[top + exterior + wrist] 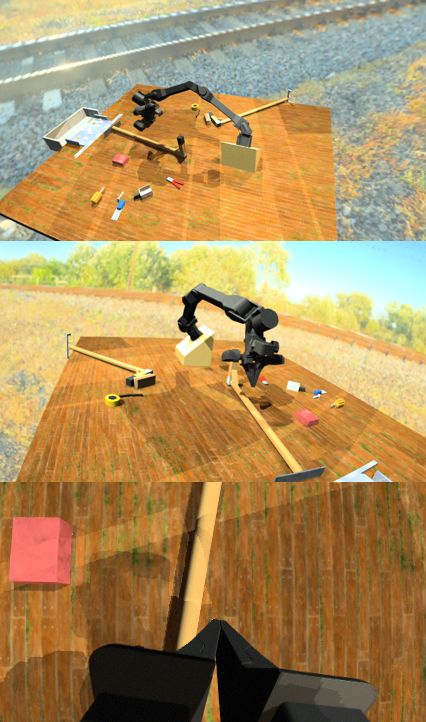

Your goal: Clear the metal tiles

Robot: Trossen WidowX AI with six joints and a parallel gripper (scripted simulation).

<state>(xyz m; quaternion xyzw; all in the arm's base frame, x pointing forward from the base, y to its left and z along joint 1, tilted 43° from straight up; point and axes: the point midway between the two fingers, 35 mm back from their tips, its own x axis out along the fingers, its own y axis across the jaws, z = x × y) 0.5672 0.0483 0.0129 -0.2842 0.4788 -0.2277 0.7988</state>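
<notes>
Right now the long scraper is 4 cm below my gripper tip, 2 cm to the left of it and 2 cm ahead of it. From my gripper tip the other things lie so: red block: 21 cm to the left, 9 cm below, 6 cm ahead; wooden block: 30 cm to the right, 25 cm behind, 9 cm below; yellow tape roll: 41 cm to the right, 9 cm below, 9 cm behind.
</notes>
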